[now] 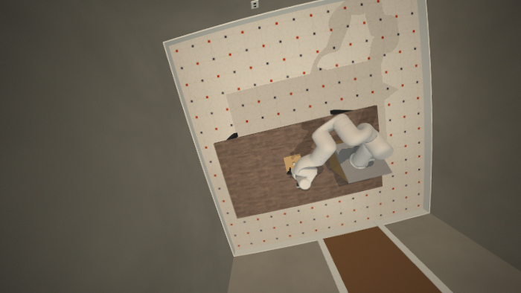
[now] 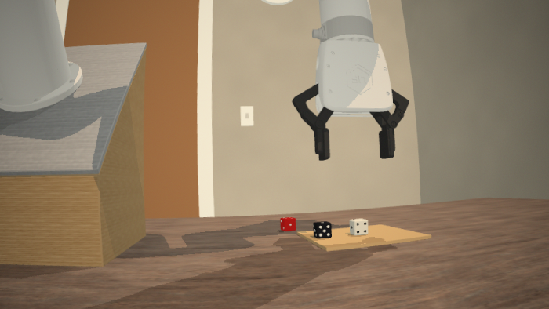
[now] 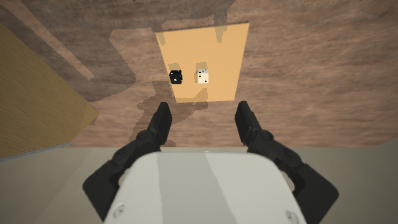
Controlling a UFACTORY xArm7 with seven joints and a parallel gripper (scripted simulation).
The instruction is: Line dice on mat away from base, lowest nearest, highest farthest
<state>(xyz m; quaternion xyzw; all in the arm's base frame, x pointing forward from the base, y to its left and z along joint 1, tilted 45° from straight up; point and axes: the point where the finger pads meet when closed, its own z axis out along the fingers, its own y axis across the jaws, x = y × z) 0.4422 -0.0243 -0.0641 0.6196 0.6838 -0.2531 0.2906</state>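
Now: hand 110 mm to the right of the red die, 110 mm above it and 80 mm past it. The rest, counted from my hand: tan mat (110 mm below).
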